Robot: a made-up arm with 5 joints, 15 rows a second.
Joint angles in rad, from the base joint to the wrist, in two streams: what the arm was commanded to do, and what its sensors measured. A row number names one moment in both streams.
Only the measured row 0 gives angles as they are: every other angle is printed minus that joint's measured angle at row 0.
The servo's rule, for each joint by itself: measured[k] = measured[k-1] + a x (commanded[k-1-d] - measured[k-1]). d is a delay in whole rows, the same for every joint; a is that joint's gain. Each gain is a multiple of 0.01, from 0.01 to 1. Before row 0 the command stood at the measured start. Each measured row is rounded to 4 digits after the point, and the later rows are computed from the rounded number. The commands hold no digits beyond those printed.
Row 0, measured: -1.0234, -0.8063, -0.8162, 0.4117, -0.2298
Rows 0 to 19, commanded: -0.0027, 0.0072, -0.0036, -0.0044, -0.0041; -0.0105, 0.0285, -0.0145, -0.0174, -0.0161; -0.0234, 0.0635, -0.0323, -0.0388, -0.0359; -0.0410, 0.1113, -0.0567, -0.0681, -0.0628; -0.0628, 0.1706, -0.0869, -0.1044, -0.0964; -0.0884, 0.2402, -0.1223, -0.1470, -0.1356; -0.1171, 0.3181, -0.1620, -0.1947, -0.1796; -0.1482, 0.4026, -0.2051, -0.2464, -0.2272; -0.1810, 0.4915, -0.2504, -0.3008, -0.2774; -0.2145, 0.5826, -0.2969, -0.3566, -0.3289; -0.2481, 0.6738, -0.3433, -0.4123, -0.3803; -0.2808, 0.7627, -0.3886, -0.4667, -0.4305; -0.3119, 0.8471, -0.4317, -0.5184, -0.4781; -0.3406, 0.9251, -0.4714, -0.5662, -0.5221; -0.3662, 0.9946, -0.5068, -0.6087, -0.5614; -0.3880, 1.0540, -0.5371, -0.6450, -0.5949; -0.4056, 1.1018, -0.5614, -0.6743, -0.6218; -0.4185, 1.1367, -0.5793, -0.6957, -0.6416; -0.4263, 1.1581, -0.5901, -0.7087, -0.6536; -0.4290, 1.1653, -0.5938, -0.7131, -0.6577
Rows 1 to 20, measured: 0.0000, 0.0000, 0.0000, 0.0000, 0.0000; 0.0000, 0.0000, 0.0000, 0.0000, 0.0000; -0.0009, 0.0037, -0.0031, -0.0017, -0.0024; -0.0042, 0.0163, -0.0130, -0.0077, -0.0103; -0.0107, 0.0404, -0.0298, -0.0195, -0.0251; -0.0210, 0.0766, -0.0532, -0.0380, -0.0470; -0.0352, 0.1245, -0.0825, -0.0632, -0.0757; -0.0533, 0.1835, -0.1171, -0.0950, -0.1104; -0.0750, 0.2521, -0.1562, -0.1329, -0.1505; -0.0999, 0.3289, -0.1987, -0.1760, -0.1950; -0.1275, 0.4118, -0.2437, -0.2234, -0.2428; -0.1571, 0.4989, -0.2900, -0.2740, -0.2927; -0.1880, 0.5881, -0.3364, -0.3266, -0.3435; -0.2196, 0.6771, -0.3818, -0.3798, -0.3940; -0.2510, 0.7638, -0.4252, -0.4325, -0.4428; -0.2815, 0.8461, -0.4654, -0.4833, -0.4888; -0.3103, 0.9218, -0.5014, -0.5310, -0.5309; -0.3367, 0.9892, -0.5325, -0.5743, -0.5680; -0.3601, 1.0466, -0.5576, -0.6123, -0.5992; -0.3800, 1.0926, -0.5765, -0.6440, -0.6238
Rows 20 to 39, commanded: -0.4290, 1.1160, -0.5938, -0.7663, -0.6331; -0.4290, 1.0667, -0.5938, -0.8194, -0.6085; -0.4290, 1.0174, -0.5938, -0.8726, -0.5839; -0.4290, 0.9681, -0.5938, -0.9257, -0.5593; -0.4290, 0.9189, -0.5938, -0.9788, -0.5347; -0.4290, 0.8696, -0.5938, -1.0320, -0.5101; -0.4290, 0.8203, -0.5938, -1.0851, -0.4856; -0.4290, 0.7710, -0.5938, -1.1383, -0.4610; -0.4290, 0.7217, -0.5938, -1.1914, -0.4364; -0.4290, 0.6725, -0.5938, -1.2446, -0.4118; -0.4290, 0.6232, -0.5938, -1.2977, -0.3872; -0.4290, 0.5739, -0.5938, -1.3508, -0.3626; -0.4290, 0.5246, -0.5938, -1.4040, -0.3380; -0.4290, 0.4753, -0.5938, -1.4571, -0.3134; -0.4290, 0.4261, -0.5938, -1.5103, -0.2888; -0.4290, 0.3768, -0.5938, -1.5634, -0.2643; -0.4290, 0.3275, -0.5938, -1.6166, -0.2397; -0.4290, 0.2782, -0.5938, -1.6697, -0.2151; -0.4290, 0.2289, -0.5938, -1.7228, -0.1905; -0.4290, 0.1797, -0.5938, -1.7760, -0.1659
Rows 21 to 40, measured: -0.3957, 1.1260, -0.5883, -0.6686, -0.6411; -0.4070, 1.1460, -0.5931, -0.6855, -0.6507; -0.4145, 1.1307, -0.5937, -0.7162, -0.6405; -0.4194, 1.0981, -0.5938, -0.7554, -0.6219; -0.4227, 1.0569, -0.5938, -0.7999, -0.5999; -0.4248, 1.0116, -0.5938, -0.8477, -0.5764; -0.4262, 0.9643, -0.5938, -0.8975, -0.5522; -0.4272, 0.9160, -0.5938, -0.9486, -0.5278; -0.4278, 0.8672, -0.5938, -1.0005, -0.5033; -0.4282, 0.8181, -0.5938, -1.0529, -0.4788; -0.4285, 0.7689, -0.5938, -1.1055, -0.4542; -0.4287, 0.7197, -0.5938, -1.1584, -0.4296; -0.4288, 0.6705, -0.5938, -1.2113, -0.4050; -0.4289, 0.6212, -0.5938, -1.2643, -0.3804; -0.4289, 0.5719, -0.5938, -1.3174, -0.3558; -0.4289, 0.5226, -0.5938, -1.3705, -0.3312; -0.4289, 0.4734, -0.5938, -1.4236, -0.3066; -0.4289, 0.4241, -0.5938, -1.4767, -0.2821; -0.4289, 0.3748, -0.5938, -1.5299, -0.2575; -0.4289, 0.3255, -0.5938, -1.5830, -0.2329
